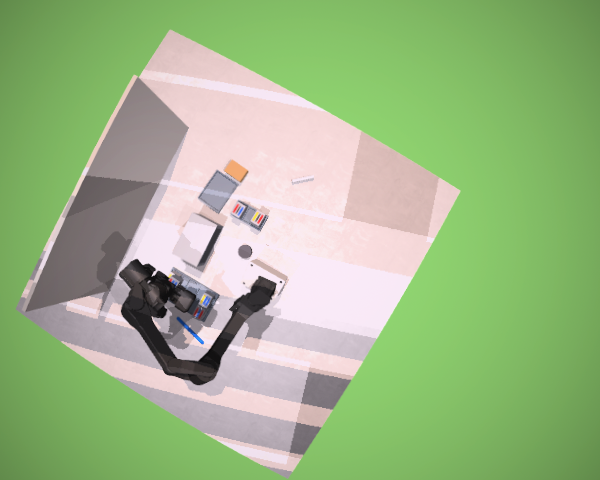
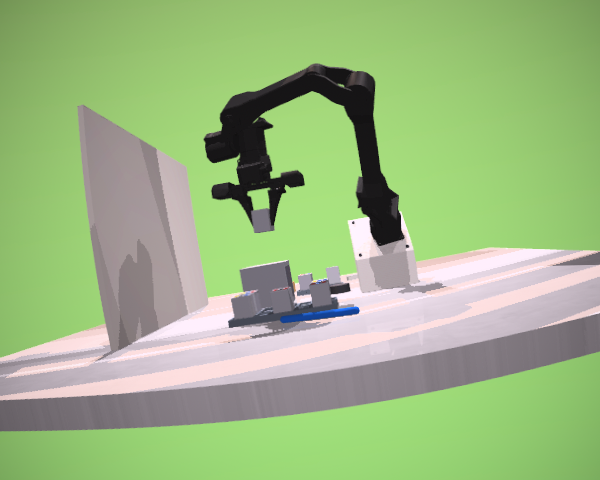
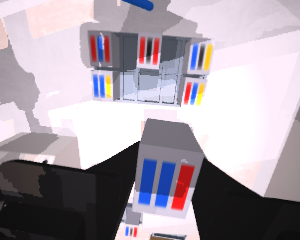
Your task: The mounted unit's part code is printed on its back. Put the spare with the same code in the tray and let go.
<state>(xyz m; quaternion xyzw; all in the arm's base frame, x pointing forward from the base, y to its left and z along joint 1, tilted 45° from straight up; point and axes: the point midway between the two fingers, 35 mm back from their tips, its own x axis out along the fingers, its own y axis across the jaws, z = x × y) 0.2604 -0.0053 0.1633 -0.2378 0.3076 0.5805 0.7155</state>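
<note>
The grey-rimmed tray is 3 cm ahead of my gripper tip, 34 cm to the right of it and 17 cm below it. From my gripper tip the other things lie so: grey spare block (2 cm above); then grey mounted unit (2 cm ahead, 14 cm to the right, 13 cm below); then dark rack (2 cm behind, 6 cm to the left, 17 cm below).
</note>
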